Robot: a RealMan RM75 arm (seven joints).
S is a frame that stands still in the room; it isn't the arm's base.
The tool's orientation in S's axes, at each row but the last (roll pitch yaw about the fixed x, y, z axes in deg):
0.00, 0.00, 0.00
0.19, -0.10, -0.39
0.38, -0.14, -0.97
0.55, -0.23, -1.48
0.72, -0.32, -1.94
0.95, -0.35, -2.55
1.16, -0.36, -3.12
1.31, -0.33, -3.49
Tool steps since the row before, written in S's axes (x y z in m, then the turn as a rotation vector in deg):
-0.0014, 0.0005, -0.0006, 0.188, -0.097, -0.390
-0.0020, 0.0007, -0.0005, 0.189, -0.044, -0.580
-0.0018, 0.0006, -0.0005, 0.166, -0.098, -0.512
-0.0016, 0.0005, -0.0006, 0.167, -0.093, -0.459
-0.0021, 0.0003, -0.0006, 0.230, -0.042, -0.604
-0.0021, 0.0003, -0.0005, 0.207, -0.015, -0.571
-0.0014, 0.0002, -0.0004, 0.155, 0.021, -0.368
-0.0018, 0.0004, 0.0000, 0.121, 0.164, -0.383
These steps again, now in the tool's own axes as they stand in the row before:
-0.0014, 0.0005, -0.0006, 0.188, -0.097, -0.390
-0.0020, 0.0007, -0.0005, 0.188, -0.045, -0.580
-0.0018, 0.0006, -0.0005, 0.166, -0.099, -0.512
-0.0016, 0.0005, -0.0006, 0.168, -0.093, -0.459
-0.0021, 0.0002, -0.0006, 0.228, -0.042, -0.605
-0.0021, 0.0002, -0.0005, 0.204, -0.015, -0.572
-0.0014, 0.0001, -0.0004, 0.151, 0.022, -0.369
-0.0018, 0.0003, 0.0000, 0.109, 0.162, -0.387

